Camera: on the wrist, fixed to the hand. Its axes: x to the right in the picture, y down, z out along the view.
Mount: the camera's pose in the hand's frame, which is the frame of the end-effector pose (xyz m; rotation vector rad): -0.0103 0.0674 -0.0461 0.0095 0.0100 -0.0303
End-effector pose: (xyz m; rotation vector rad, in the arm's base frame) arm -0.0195 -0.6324 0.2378 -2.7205 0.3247 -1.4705
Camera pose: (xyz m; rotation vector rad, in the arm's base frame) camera -0.0746 -0.6930 0.2462 -2.7235 0.2773 -1.4895
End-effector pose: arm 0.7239 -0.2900 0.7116 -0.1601 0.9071 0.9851
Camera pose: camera 0.6422 -0.2811 0.7077 -0.1704 0.9159 0.9525
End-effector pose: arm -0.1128 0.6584 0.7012 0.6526 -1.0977 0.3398
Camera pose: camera -0.1222 0.7402 0.6997 0.6747 -1.0762 0.3221
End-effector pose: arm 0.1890 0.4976 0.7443 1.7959 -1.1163 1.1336
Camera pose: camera 0.1105 0.5171 0.7592 1.8066 -1.0761 1.1306
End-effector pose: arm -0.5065 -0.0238 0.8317 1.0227 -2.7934 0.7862
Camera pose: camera -0.5454 0.0483 0.8395 1.0570 -2.7617 0.7996
